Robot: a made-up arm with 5 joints. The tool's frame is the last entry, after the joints.
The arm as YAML. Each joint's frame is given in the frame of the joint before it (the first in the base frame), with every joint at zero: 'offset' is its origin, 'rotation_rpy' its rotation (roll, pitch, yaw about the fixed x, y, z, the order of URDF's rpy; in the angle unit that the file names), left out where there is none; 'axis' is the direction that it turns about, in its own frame. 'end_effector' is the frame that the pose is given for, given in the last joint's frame.
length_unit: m
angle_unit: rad
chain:
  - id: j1
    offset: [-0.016, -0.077, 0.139]
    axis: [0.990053, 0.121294, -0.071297]
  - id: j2
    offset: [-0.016, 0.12, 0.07]
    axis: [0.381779, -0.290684, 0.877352]
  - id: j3
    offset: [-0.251, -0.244, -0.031]
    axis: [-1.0, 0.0, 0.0]
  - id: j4
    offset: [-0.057, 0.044, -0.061]
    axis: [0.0, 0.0, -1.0]
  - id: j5
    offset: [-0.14, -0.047, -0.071]
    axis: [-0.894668, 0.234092, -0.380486]
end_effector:
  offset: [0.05, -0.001, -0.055]
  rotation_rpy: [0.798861, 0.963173, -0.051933]
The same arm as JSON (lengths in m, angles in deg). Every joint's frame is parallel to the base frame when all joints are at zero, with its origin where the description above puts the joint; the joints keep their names.
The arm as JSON. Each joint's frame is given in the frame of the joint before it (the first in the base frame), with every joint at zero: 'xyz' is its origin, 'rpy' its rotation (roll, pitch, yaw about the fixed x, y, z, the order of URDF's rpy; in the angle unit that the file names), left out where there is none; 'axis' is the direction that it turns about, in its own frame. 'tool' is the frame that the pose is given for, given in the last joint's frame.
{"units": {"length": "m", "angle": "deg"}, "joints": [
  {"name": "j1", "type": "revolute", "origin": {"xyz": [-0.016, -0.077, 0.139]}, "axis": [0.990053, 0.121294, -0.071297]},
  {"name": "j2", "type": "revolute", "origin": {"xyz": [-0.016, 0.12, 0.07]}, "axis": [0.381779, -0.290684, 0.877352]},
  {"name": "j3", "type": "revolute", "origin": {"xyz": [-0.251, -0.244, -0.031]}, "axis": [-1.0, 0.0, 0.0]},
  {"name": "j4", "type": "revolute", "origin": {"xyz": [-0.057, 0.044, -0.061]}, "axis": [0.0, 0.0, -1.0]},
  {"name": "j5", "type": "revolute", "origin": {"xyz": [-0.14, -0.047, -0.071]}, "axis": [-0.894668, 0.234092, -0.380486]}
], "tool": {"origin": {"xyz": [0.05, -0.001, -0.055], "rpy": [45.77, 55.19, -2.98]}}}

